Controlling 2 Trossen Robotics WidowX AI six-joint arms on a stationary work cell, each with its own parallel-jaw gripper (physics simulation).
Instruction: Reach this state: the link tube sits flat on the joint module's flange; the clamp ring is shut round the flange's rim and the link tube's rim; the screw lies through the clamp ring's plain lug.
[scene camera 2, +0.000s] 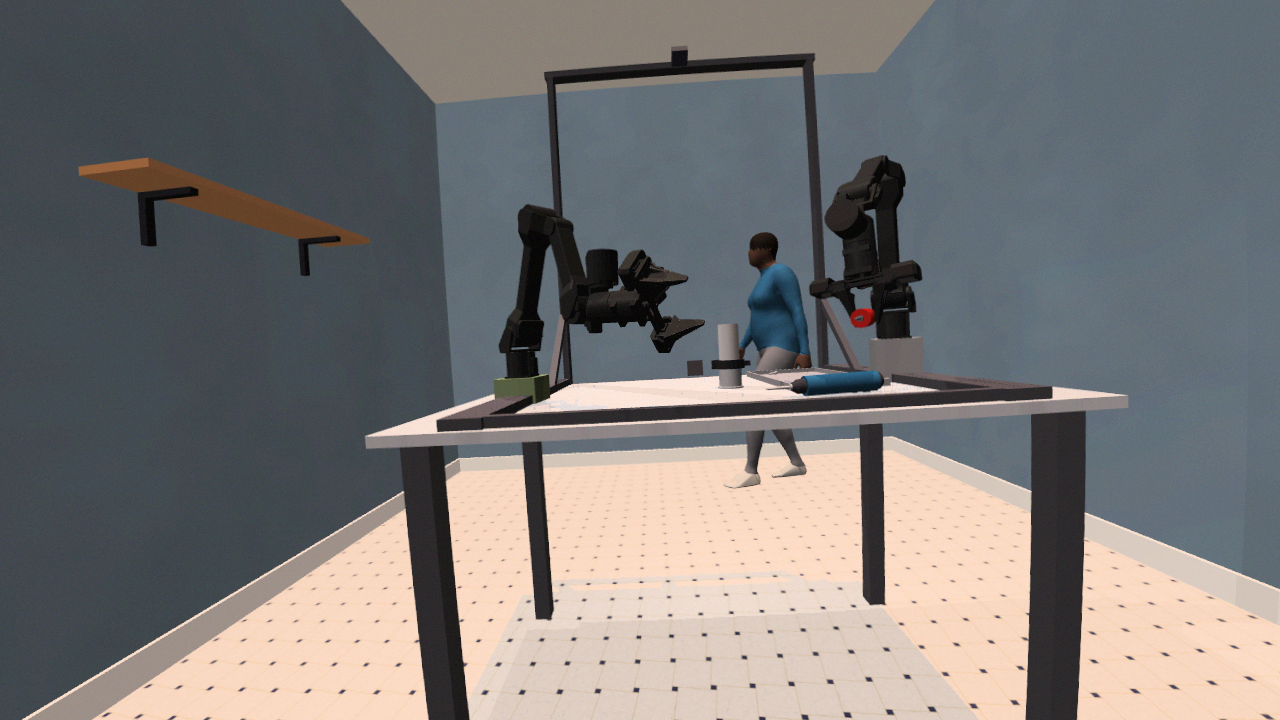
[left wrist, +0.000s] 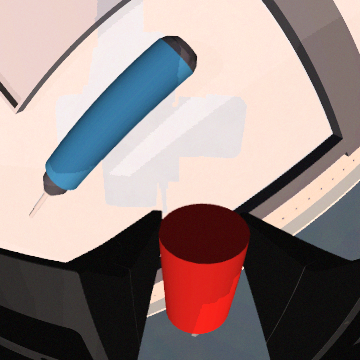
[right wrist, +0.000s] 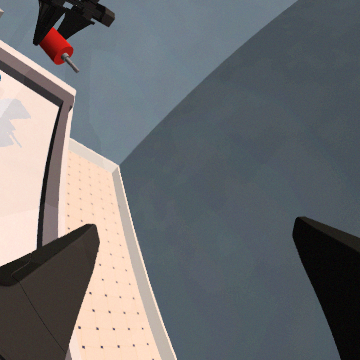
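Where they show: left gripper, between the fingertips: (scene camera 2: 866, 325) (left wrist: 200, 221) (right wrist: 42, 46); right gripper, between the fingertips: (scene camera 2: 696, 301) (right wrist: 198, 232); left arm's base, origin of its link: (scene camera 2: 894, 338); right arm's base, origin of its link: (scene camera 2: 522, 377).
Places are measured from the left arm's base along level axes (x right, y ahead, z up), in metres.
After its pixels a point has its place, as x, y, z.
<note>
The screw, a red cylindrical head (scene camera 2: 861, 317) {-0.339, 0.112, 0.046} (left wrist: 202, 280) {-0.285, 0.101, 0.064} (right wrist: 56, 46) {-0.317, 0.125, 0.051} with a thin grey shank, is held between the fingers of my left gripper (scene camera 2: 861, 313) {-0.284, 0.097, 0.032} (left wrist: 200, 221) {-0.284, 0.097, 0.032} (right wrist: 42, 46) {-0.284, 0.097, 0.032}, raised above the table's right side. The shank shows in the right wrist view. My right gripper (scene camera 2: 695, 300) {-0.500, 0.371, 0.084} (right wrist: 198, 232) {-0.500, 0.371, 0.084} is open and empty, up to the left of the column. The pale link tube (scene camera 2: 727, 340) {-0.124, 0.386, 0.017} stands upright on the joint module (scene camera 2: 729, 378) {-0.127, 0.385, -0.077}. The black clamp ring (scene camera 2: 729, 364) {-0.135, 0.383, -0.041} is round the column at their meeting place; whether it is shut, and its lugs, cannot be told.
A blue-handled screwdriver (scene camera 2: 841, 383) {-0.262, 0.143, -0.079} (left wrist: 117, 115) {-0.240, 0.133, -0.060} lies on the table right of the column. A shallow tray (left wrist: 55, 64) {-0.173, 0.178, -0.092} lies behind it. A dark raised frame (scene camera 2: 626, 414) {-0.556, 0.480, -0.090} runs along the table edges. A gantry (scene camera 2: 817, 161) {0.329, 0.139, 0.582} rises behind. A person (scene camera 2: 775, 304) walks beyond the table.
</note>
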